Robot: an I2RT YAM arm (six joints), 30 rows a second.
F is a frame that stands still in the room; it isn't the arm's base.
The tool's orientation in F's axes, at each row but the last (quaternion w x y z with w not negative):
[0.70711, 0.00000, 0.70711, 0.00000]
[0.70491, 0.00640, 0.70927, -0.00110]
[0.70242, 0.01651, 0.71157, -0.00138]
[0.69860, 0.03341, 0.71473, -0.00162]
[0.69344, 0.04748, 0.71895, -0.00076]
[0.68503, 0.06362, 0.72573, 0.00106]
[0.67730, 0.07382, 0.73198, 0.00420]
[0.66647, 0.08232, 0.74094, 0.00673]
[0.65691, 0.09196, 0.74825, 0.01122]
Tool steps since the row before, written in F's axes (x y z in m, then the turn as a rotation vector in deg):
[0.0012, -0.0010, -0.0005, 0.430, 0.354, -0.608]
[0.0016, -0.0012, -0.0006, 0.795, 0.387, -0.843]
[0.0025, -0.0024, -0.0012, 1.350, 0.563, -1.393]
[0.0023, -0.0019, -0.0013, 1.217, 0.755, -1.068]
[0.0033, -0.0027, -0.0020, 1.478, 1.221, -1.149]
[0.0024, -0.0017, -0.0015, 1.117, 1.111, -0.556]
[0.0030, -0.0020, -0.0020, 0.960, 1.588, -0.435]
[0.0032, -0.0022, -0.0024, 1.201, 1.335, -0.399]
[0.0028, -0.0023, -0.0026, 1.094, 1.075, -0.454]
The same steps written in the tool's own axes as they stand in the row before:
[0.0005, -0.0010, 0.0012, 0.608, 0.354, 0.430]
[0.0006, -0.0012, 0.0016, 0.841, 0.389, 0.796]
[0.0011, -0.0024, 0.0026, 1.388, 0.567, 1.354]
[0.0012, -0.0018, 0.0024, 1.075, 0.767, 1.204]
[0.0017, -0.0026, 0.0035, 1.178, 1.244, 1.436]
[0.0012, -0.0016, 0.0026, 0.597, 1.154, 1.050]
[0.0015, -0.0019, 0.0033, 0.543, 1.623, 0.839]
[0.0018, -0.0021, 0.0037, 0.451, 1.405, 1.099]
[0.0019, -0.0023, 0.0034, 0.478, 1.129, 1.028]

